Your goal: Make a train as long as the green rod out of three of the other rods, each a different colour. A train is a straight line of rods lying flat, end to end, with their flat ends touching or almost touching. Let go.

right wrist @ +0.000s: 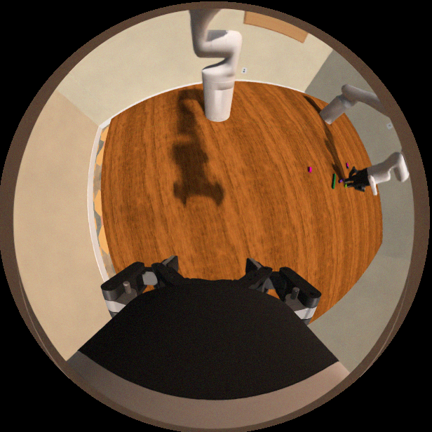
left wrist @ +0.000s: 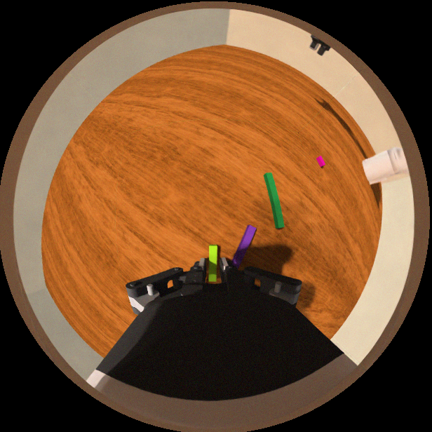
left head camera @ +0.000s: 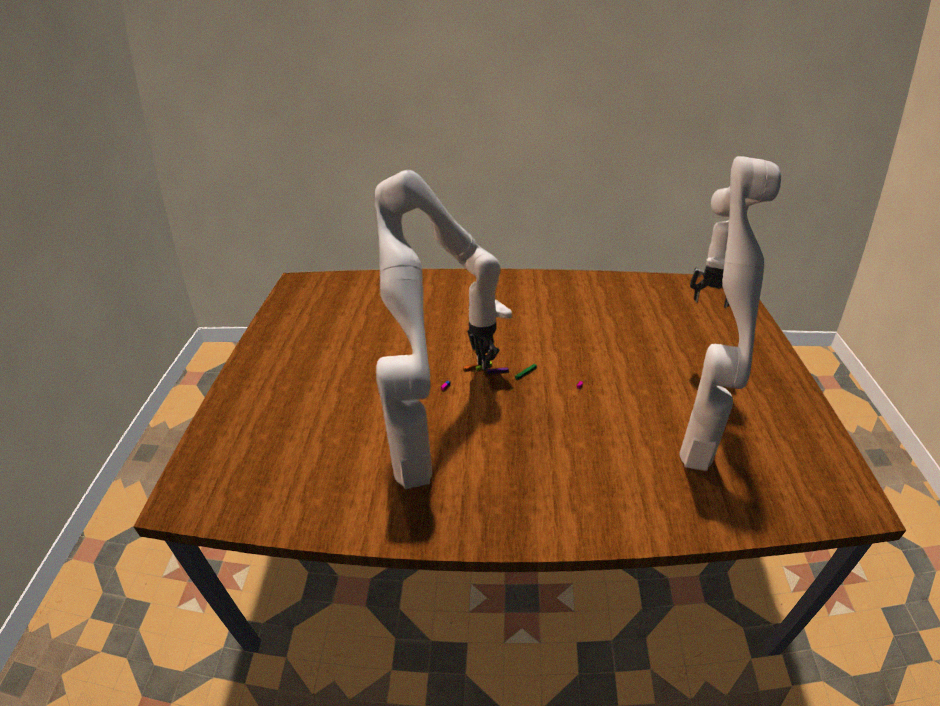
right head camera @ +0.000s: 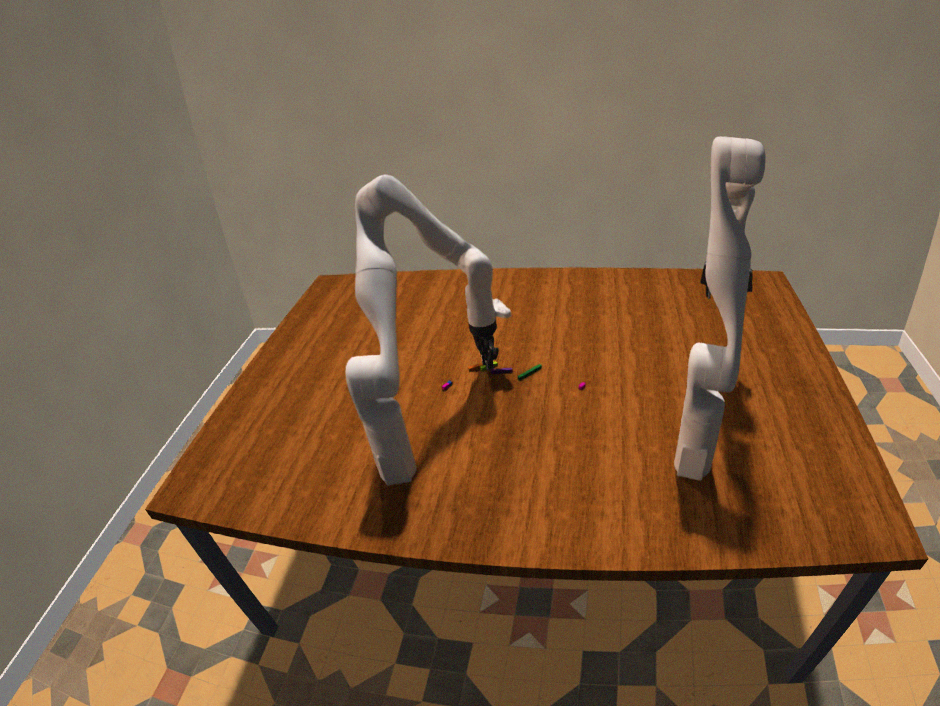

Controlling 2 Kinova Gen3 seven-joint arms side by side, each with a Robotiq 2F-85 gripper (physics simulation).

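Seen in the pictures: left gripper, between the fingertips: (left head camera: 483, 366) (right head camera: 488, 367); right gripper, between the fingertips: (left head camera: 710, 304); left arm's base, origin of its link: (left head camera: 413, 472) (right head camera: 397, 470); right arm's base, origin of its link: (left head camera: 696, 456) (right head camera: 692, 464).
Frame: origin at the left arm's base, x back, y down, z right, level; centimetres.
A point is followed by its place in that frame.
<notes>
The green rod (left head camera: 525, 371) @[x -27.8, y -1.0, z 38.6 cm] (right head camera: 529, 371) @[x -27.8, y -1.0, z 38.8 cm] (left wrist: 274, 200) (right wrist: 333, 181) lies flat mid-table. A purple rod (left head camera: 497, 370) @[x -30.9, y -0.8, z 31.2 cm] (right head camera: 501, 370) @[x -30.9, y -0.9, z 31.4 cm] (left wrist: 245, 245) lies slanted between it and my left gripper (left head camera: 486, 365) @[x -34.4, y -0.3, z 28.1 cm] (right head camera: 488, 366) @[x -34.4, y -0.3, z 28.1 cm] (left wrist: 212, 264). My left gripper is low at the table and open, with its fingers on both sides of a lime rod (left wrist: 213, 254). An orange-red rod (left head camera: 468, 368) @[x -34.5, y -0.7, z 23.7 cm] (right head camera: 473, 368) @[x -34.6, y -0.7, z 23.8 cm] shows at the lime rod's left end in the head views; whether their ends touch cannot be told. The left wrist view hides it. My right gripper (left head camera: 711, 300) @[x -18.1, y -19.3, z 94.3 cm] (right wrist: 211, 265) is open, empty and high at the right.
A short magenta rod (left head camera: 579, 384) @[x -17.4, y -1.0, z 50.8 cm] (right head camera: 582, 386) @[x -17.1, y -0.8, z 51.1 cm] (left wrist: 321, 161) (right wrist: 310, 169) lies right of the green rod. Another magenta piece (left head camera: 444, 386) @[x -28.4, y -0.9, z 15.1 cm] (right head camera: 446, 386) @[x -28.5, y -0.7, z 15.3 cm] (right wrist: 347, 165), with blue at its far end, lies near the left arm. The wooden table (left head camera: 531, 486) @[x 12.5, y 0.0, z 25.1 cm] (right head camera: 531, 486) @[x 13.2, y 0.0, z 30.0 cm] carries both arms.
</notes>
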